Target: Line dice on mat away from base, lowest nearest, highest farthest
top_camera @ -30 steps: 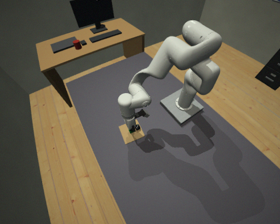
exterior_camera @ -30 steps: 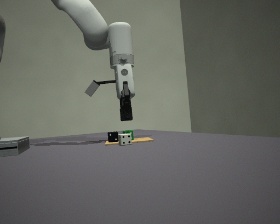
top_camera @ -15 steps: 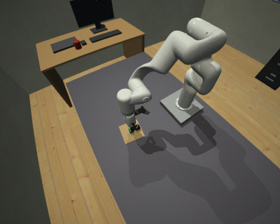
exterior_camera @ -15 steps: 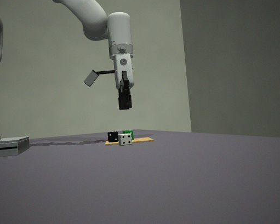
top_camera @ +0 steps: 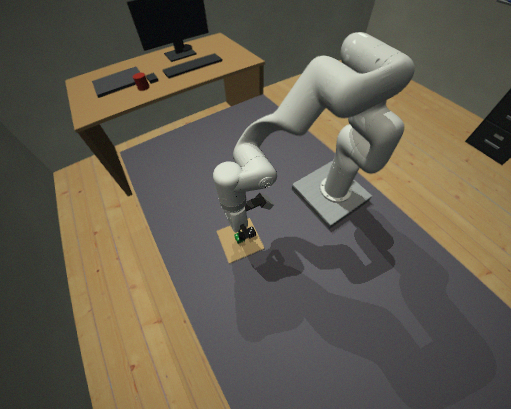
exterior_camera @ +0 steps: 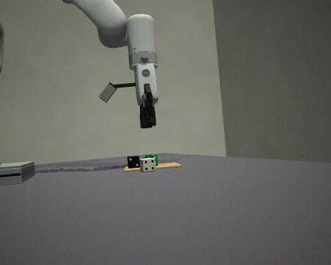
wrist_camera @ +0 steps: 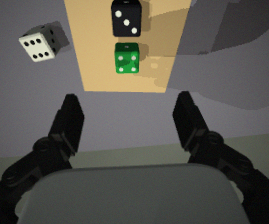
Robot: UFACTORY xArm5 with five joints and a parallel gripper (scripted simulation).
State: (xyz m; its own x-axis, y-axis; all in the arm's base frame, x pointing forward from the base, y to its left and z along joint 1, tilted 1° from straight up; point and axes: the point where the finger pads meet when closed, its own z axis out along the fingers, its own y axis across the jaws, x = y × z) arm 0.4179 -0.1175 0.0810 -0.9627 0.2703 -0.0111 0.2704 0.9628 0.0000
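Now: the white die 10 cm to the right of my hand, 10 cm below it and 5 cm behind it. From my hand the other things lie so: tan mat 11 cm below; green die 10 cm below; black die 10 cm below, 4 cm behind, 1 cm to the left.
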